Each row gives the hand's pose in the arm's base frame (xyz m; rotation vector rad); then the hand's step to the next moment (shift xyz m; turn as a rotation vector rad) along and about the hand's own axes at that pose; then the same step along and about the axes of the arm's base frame.
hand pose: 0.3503 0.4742 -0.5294 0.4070 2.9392 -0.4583
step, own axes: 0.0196 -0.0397 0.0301 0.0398 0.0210 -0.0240
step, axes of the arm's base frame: -0.0272 -0.0412 -0.0208 -0.0342 0.0365 0.0098
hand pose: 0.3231 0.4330 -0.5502 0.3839 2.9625 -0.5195
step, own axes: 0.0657 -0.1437 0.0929 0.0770 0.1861 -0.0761
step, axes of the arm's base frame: -0.0954 -0.1480 -0.0508 -0.0295 0.2133 0.0001
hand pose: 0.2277 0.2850 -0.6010 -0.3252 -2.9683 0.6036
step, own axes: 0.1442 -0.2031 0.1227 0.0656 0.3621 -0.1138
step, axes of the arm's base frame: -0.1951 -0.1960 -0.0250 0.0199 0.3830 -0.0355
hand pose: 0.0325 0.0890 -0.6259 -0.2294 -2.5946 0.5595
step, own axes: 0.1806 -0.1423 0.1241 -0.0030 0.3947 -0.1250
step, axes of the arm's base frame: -0.2264 -0.1254 0.0354 0.0872 0.3989 -0.0687
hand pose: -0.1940 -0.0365 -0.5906 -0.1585 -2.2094 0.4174
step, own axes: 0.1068 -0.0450 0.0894 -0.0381 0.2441 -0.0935
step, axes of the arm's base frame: -0.1350 -0.0364 0.0433 0.0892 0.2413 -0.0599
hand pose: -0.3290 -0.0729 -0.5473 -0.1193 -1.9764 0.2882
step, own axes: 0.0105 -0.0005 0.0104 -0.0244 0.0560 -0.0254
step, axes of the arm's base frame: -0.0138 0.0002 0.0054 0.0305 0.0526 -0.0261
